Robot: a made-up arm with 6 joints. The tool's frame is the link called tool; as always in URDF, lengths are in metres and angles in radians. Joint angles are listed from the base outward. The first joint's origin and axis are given. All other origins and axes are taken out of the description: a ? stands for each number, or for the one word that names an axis. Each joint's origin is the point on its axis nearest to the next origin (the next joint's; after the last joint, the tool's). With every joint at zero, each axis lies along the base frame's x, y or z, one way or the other. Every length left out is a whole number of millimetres.
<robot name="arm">
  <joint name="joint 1" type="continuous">
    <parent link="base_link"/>
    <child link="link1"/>
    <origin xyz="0 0 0.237" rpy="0 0 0"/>
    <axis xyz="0 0 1"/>
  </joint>
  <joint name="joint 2" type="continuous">
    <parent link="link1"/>
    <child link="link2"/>
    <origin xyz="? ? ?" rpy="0 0 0"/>
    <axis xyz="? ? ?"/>
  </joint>
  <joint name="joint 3" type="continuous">
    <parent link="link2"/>
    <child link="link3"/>
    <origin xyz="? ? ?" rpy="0 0 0"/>
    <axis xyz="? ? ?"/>
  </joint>
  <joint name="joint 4" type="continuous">
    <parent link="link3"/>
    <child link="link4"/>
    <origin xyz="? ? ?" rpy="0 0 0"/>
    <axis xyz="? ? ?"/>
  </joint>
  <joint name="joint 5" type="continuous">
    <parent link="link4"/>
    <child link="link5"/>
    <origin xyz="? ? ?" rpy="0 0 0"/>
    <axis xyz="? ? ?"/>
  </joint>
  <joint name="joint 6" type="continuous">
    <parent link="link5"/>
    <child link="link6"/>
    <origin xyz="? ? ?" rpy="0 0 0"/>
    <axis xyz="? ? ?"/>
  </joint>
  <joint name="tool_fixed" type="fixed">
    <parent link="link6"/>
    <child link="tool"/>
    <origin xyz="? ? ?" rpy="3.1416 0 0"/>
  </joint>
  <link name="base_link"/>
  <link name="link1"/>
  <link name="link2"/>
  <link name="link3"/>
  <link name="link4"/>
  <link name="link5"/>
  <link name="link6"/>
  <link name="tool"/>
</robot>
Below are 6 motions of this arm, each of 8 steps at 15 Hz.
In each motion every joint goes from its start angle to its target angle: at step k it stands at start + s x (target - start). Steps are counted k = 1, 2, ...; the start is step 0. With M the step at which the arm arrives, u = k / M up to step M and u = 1 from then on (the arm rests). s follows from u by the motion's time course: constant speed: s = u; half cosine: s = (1 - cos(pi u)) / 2; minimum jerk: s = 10 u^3 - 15 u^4 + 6 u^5.
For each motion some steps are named. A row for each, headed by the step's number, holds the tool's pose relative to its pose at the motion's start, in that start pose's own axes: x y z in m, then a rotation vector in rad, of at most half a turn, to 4 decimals.
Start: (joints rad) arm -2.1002 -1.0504 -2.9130 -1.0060 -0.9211 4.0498
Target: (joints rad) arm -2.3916 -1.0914 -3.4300 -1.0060 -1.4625 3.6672
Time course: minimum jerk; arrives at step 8
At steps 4, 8:
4: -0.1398 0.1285 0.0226 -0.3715 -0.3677 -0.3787
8: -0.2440 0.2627 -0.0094 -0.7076 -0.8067 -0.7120

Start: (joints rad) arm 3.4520 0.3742 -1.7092 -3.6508 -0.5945 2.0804
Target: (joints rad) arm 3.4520 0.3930 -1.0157 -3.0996 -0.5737 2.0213
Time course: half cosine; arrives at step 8
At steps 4, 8:
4: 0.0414 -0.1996 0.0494 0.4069 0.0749 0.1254
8: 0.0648 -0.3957 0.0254 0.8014 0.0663 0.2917

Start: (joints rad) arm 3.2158 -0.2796 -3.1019 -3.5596 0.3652 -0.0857
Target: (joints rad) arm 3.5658 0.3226 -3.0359 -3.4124 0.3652 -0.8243
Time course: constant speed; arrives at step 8
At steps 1, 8:
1: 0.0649 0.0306 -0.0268 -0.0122 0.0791 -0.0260
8: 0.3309 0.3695 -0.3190 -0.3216 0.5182 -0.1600

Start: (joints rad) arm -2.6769 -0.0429 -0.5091 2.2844 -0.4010 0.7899
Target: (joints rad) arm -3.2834 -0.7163 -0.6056 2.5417 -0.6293 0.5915
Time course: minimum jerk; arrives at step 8
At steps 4, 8:
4: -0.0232 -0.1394 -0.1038 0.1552 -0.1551 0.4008
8: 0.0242 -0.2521 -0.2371 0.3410 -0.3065 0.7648

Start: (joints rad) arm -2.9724 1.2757 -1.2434 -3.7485 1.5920 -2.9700
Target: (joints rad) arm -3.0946 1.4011 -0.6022 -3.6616 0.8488 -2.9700
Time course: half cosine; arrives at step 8
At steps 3, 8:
3: -0.0762 -0.0583 -0.1541 -0.1226 -0.4070 0.1433
8: -0.0501 -0.2766 -0.4939 -0.2616 -1.3226 0.5241

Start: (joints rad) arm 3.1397 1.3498 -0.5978 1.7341 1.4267 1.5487
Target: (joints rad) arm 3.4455 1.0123 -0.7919 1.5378 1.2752 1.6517
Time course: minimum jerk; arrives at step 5
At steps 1, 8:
1: -0.0119 0.0054 -0.0002 0.0153 0.0197 -0.0296
8: -0.1648 0.1565 0.0520 0.2641 0.3276 -0.5274

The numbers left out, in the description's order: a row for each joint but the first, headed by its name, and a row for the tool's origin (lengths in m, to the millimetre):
joint 2: xyz 0 0 0, axis 0 1 0
joint 3: xyz 0.052 0 0.279, axis 0 1 0
joint 4: xyz 0.109 0 -0.484, axis 0 0 -1
joint 5: xyz 0 0 0, axis 0 1 0
joint 6: xyz 0.103 0 -0.132, axis 0 0 -1
tool: xyz 0 0 0

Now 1 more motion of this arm.
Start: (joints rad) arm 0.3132 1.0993 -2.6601 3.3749 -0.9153 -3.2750
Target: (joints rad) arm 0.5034 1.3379 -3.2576 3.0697 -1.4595 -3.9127
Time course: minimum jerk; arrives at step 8
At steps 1, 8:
1: 0.0002 -0.0018 -0.0015 -0.0008 -0.0040 -0.0166
8: -0.0190 -0.1008 -0.1192 -0.0670 -0.2582 -0.9352

